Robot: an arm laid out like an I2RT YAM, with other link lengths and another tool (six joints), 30 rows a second.
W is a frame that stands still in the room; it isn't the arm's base.
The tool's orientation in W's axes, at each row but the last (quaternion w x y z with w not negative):
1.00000 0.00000 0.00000 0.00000
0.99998 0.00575 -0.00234 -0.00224
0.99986 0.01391 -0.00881 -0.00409
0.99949 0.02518 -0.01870 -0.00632
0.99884 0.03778 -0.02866 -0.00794
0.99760 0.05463 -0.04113 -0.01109
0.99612 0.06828 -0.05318 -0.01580
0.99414 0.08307 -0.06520 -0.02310
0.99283 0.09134 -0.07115 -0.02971
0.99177 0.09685 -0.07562 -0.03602
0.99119 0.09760 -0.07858 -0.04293
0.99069 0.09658 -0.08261 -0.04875
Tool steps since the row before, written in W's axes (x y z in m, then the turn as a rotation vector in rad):
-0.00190 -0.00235 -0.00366 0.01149 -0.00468 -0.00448
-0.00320 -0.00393 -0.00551 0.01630 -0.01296 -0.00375
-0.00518 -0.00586 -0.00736 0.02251 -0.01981 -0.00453
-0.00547 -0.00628 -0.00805 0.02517 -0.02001 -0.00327
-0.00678 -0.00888 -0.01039 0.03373 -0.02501 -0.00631
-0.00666 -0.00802 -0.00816 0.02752 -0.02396 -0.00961
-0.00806 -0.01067 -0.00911 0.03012 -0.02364 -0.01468
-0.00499 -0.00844 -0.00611 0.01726 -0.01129 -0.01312
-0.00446 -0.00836 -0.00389 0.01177 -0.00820 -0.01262
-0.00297 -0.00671 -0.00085 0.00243 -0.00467 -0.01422
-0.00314 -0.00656 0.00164 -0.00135 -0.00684 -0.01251
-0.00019 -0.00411 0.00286 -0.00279 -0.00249 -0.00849
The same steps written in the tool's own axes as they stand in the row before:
-0.00190 -0.00235 -0.00366 0.01149 -0.00468 -0.00448
-0.00321 -0.00401 -0.00545 0.01634 -0.01293 -0.00368
-0.00526 -0.00610 -0.00710 0.02259 -0.01975 -0.00438
-0.00568 -0.00674 -0.00751 0.02530 -0.01985 -0.00321
-0.00720 -0.00974 -0.00928 0.03376 -0.02495 -0.00636
-0.00708 -0.00898 -0.00666 0.02728 -0.02438 -0.00922
-0.00854 -0.01201 -0.00667 0.02933 -0.02470 -0.01454
-0.00523 -0.00952 -0.00394 0.01609 -0.01272 -0.01330
-0.00433 -0.00913 -0.00165 0.01051 -0.00985 -0.01256
-0.00247 -0.00690 0.00089 0.00076 -0.00724 -0.01330
-0.00219 -0.00630 0.00333 -0.00249 -0.00928 -0.01062
0.00072 -0.00346 0.00355 -0.00377 -0.00435 -0.00728

